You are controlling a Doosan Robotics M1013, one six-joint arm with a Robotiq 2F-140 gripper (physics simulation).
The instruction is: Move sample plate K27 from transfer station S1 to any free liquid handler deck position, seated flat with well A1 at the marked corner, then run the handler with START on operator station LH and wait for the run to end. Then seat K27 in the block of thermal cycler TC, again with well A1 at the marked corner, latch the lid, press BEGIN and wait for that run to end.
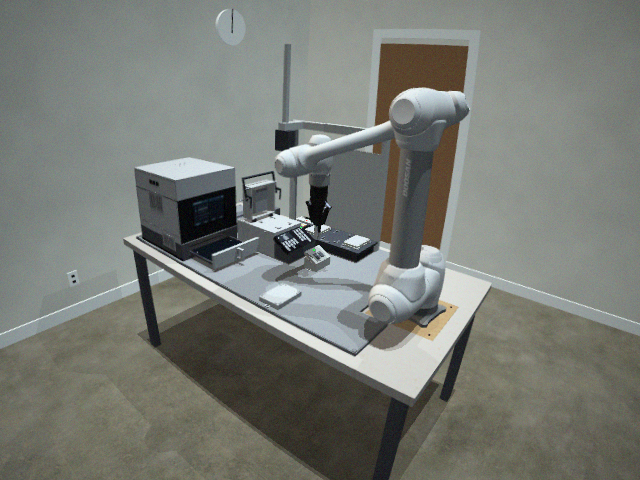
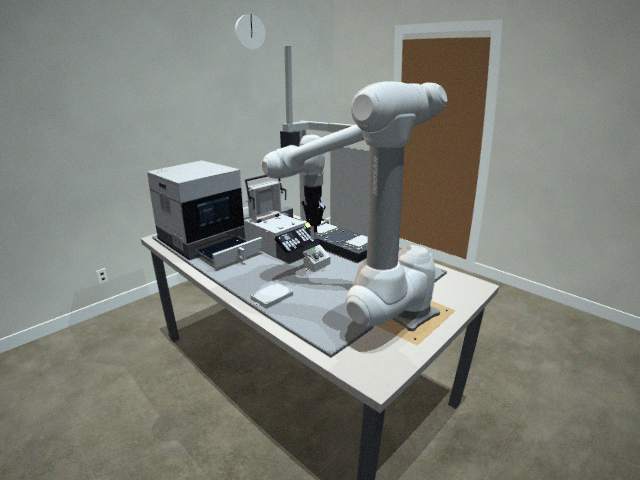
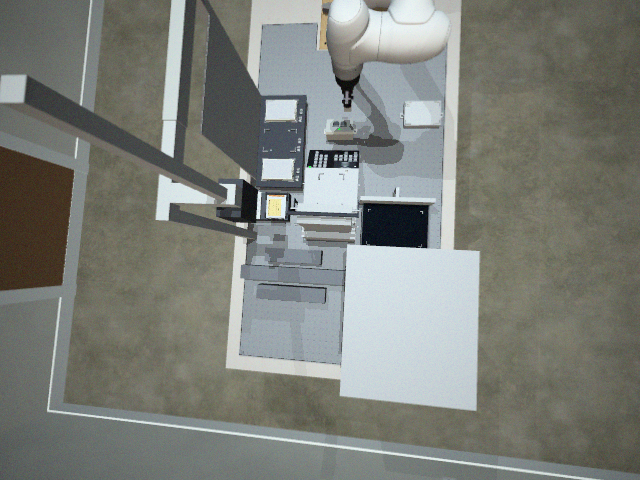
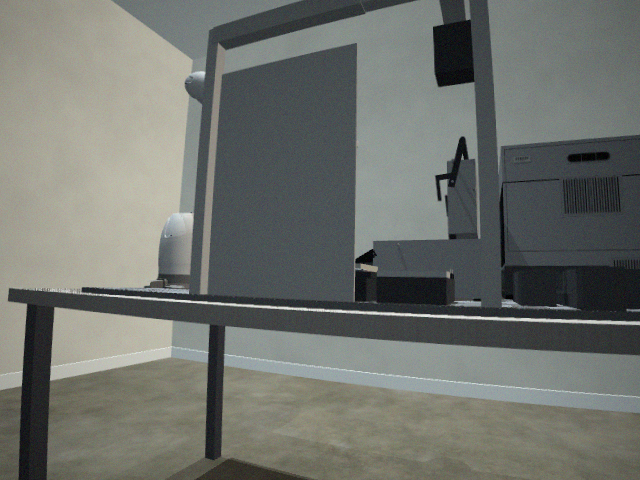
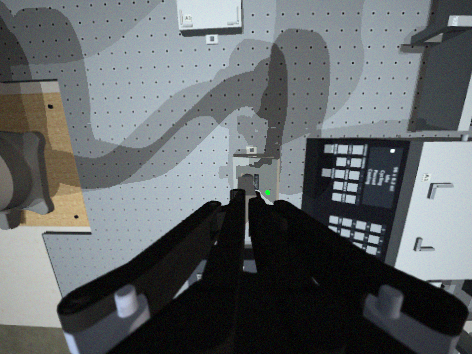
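Note:
My gripper is shut and empty, pointing down with its tips over or close to operator station LH, a small box with a green light. Contact is unclear. The handler deck holds a white plate at D3 and another white plate at D1; D2 between them is free. K27's label is not readable. Thermal cycler TC has its lid raised. A white station, possibly S1, bears no visible plate.
A large grey instrument has its drawer open beside the cycler. A dark-rimmed box with a yellow label stands under a post-mounted black head. A grey panel rises beside the deck.

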